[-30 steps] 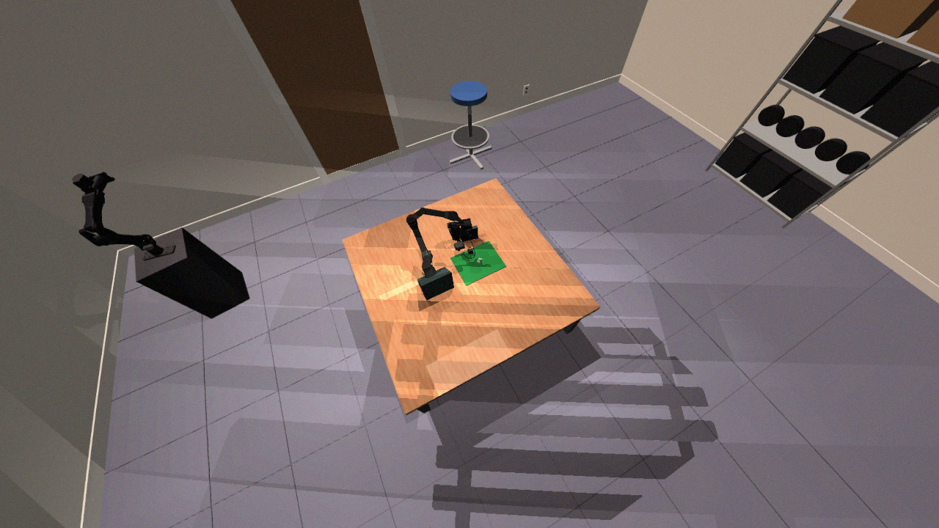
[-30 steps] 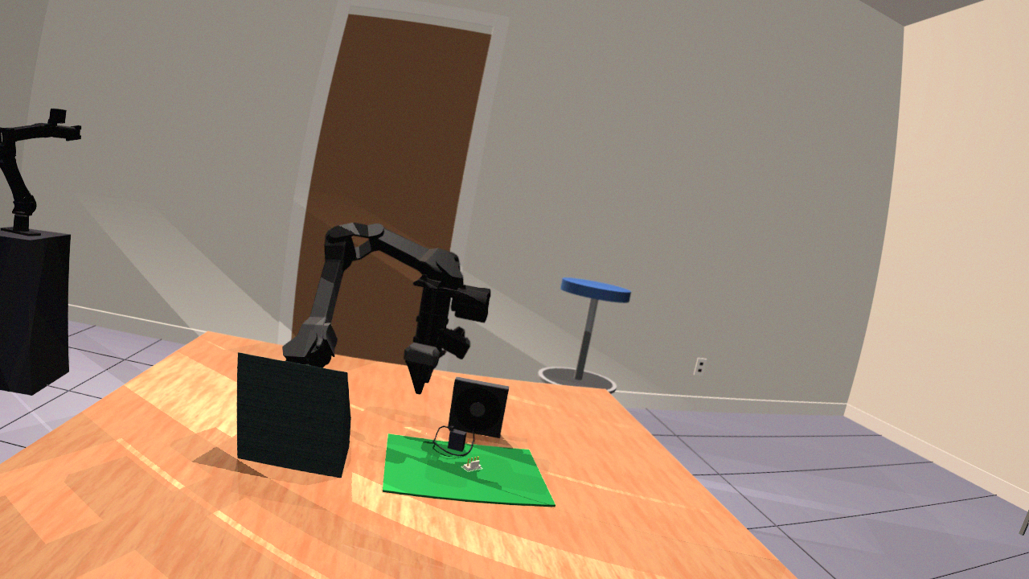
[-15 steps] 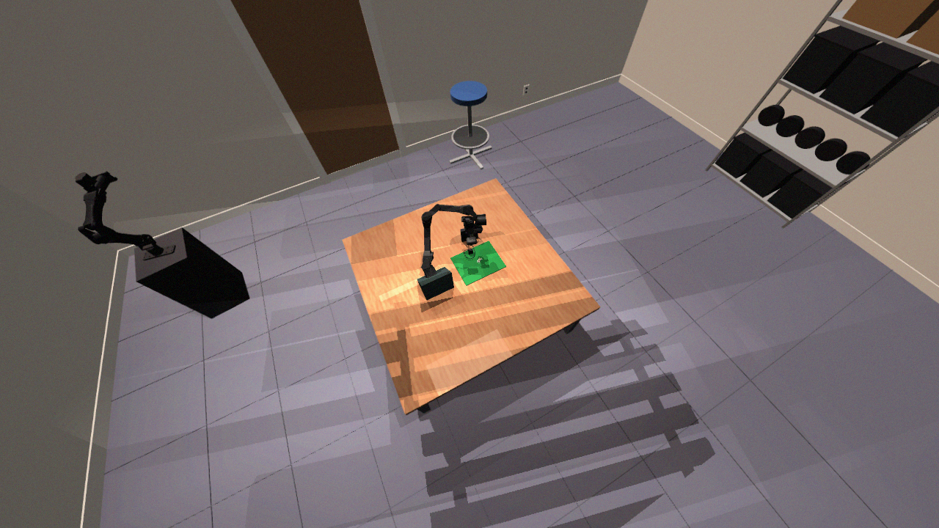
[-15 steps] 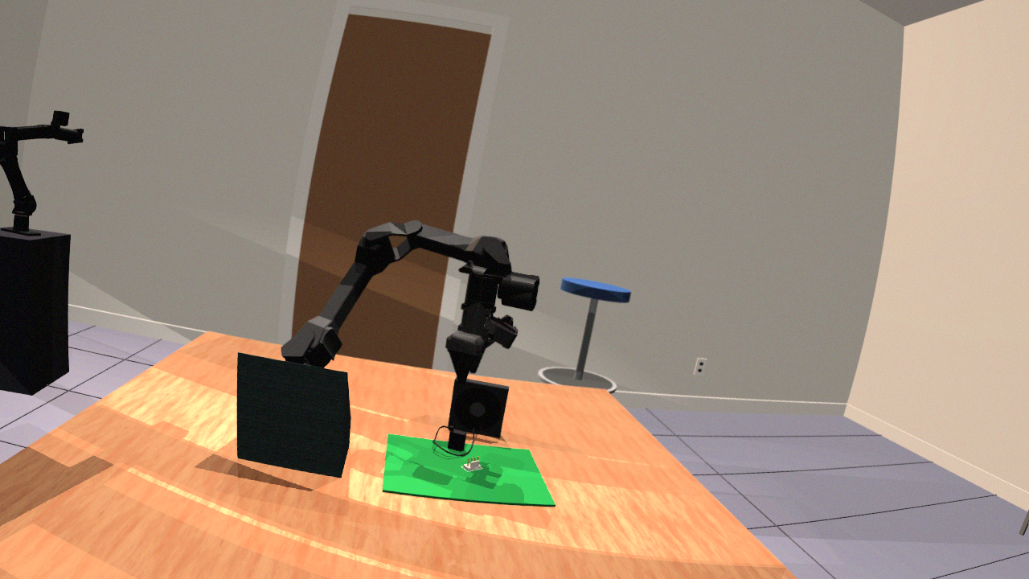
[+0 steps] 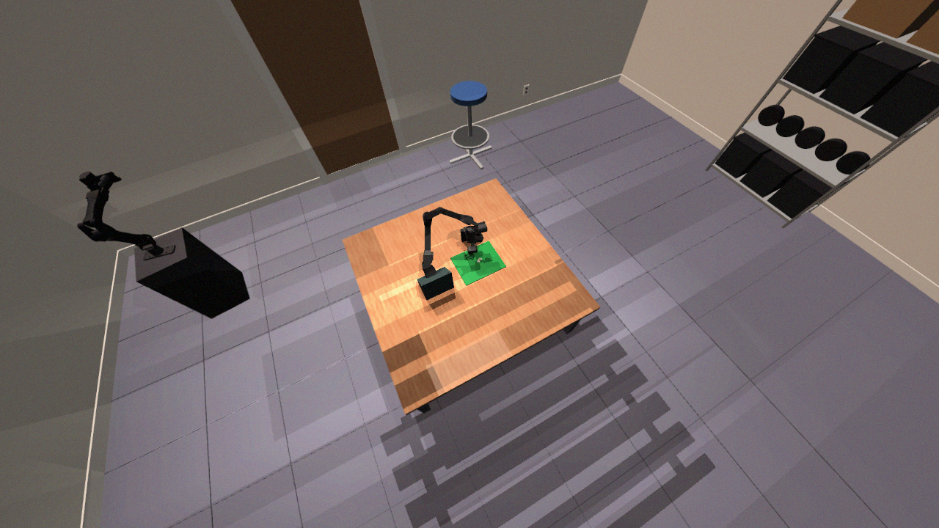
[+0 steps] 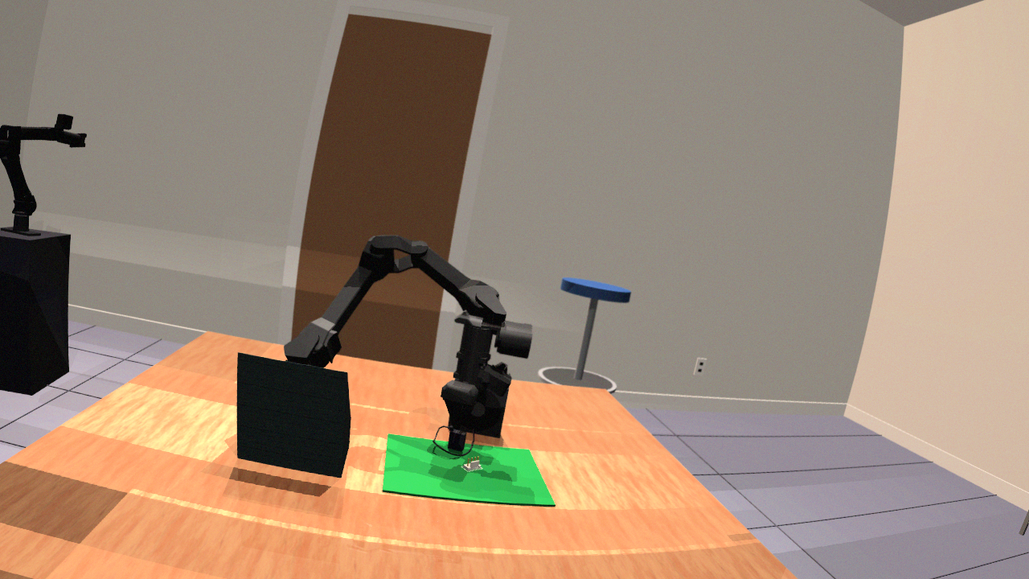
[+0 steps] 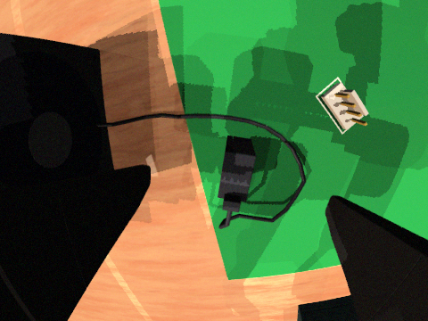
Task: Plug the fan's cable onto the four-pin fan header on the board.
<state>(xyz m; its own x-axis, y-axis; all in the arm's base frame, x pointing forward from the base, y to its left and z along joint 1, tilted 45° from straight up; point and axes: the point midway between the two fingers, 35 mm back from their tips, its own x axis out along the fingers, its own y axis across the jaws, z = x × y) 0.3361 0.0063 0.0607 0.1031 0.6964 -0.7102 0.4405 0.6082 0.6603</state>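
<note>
My gripper tip is 40 mm above the dark fan plug. The rest, counted from my gripper tip: four-pin header: 80 mm to the right, 70 mm below, 10 mm ahead; green board: 90 mm to the right, 80 mm below, 10 mm behind; black fan: 100 mm to the left, 60 mm ahead, 10 mm below.
</note>
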